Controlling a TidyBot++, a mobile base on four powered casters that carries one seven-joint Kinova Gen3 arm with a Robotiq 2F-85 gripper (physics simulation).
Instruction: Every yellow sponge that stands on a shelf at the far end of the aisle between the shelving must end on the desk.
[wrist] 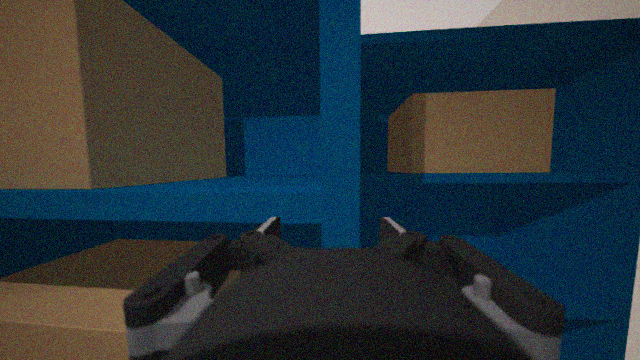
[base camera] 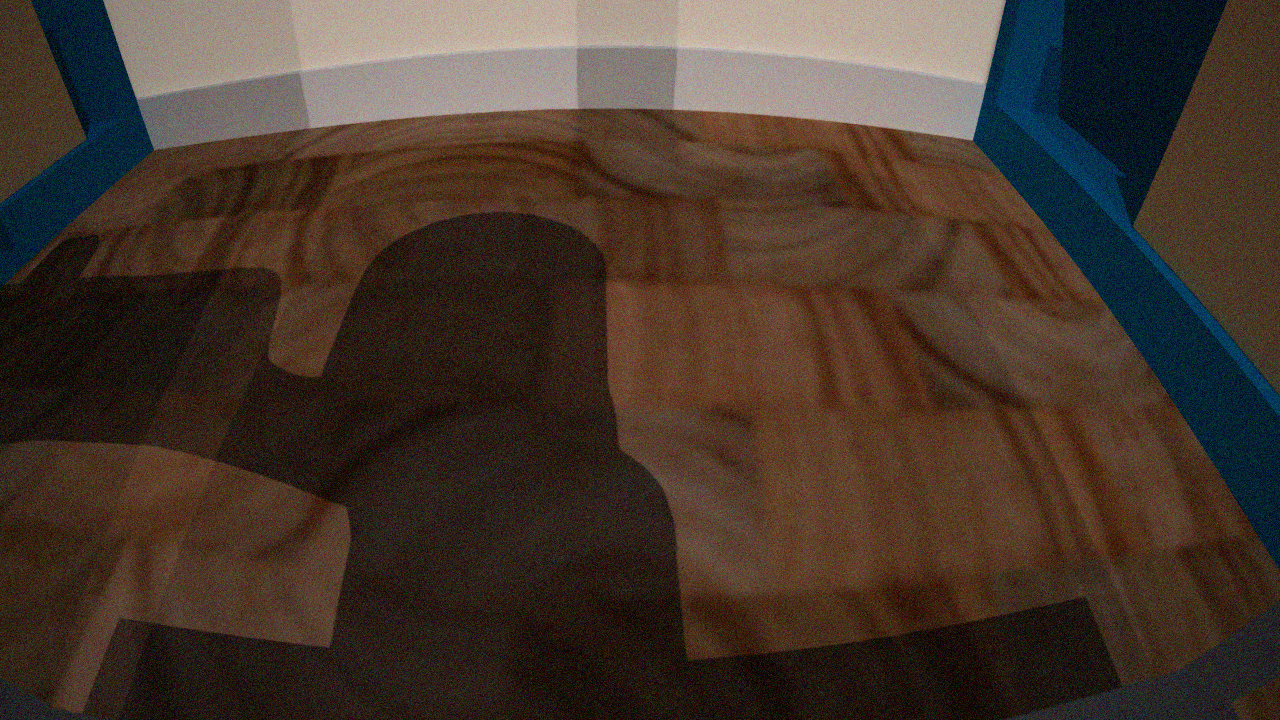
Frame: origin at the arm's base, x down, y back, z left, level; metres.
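Seen in the pictures: gripper, between the fingertips: [wrist: 329, 228].
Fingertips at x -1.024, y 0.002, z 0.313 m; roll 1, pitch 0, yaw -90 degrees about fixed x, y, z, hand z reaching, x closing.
Observation:
Pixels of each thing's middle, then the offset from my fingertips to it.
- large brown box, middle of its body: [wrist: 83, 117] dx -0.163, dy +0.511, dz +0.217 m
- smaller brown box, middle of its body: [wrist: 452, 139] dx -0.163, dy -0.520, dz +0.621 m
My gripper [wrist: 329, 228] is open, with nothing between its fingers. It points at blue shelving [wrist: 340, 125], whose upright stands beyond the fingertips in the wrist view. A large brown box [wrist: 150, 115] stands on a shelf at the upper left, and a smaller brown box [wrist: 487, 132] stands on a shelf at the right. No yellow sponge and no desk show in either view.
In the base camera view, blue shelving frames the floor at the left [base camera: 107, 156] and right [base camera: 1118, 295]. A cream wall [base camera: 429, 31] with a grey skirting board [base camera: 447, 85] crosses ahead. Another brown box [wrist: 60, 305] is at the lower left in the wrist view.

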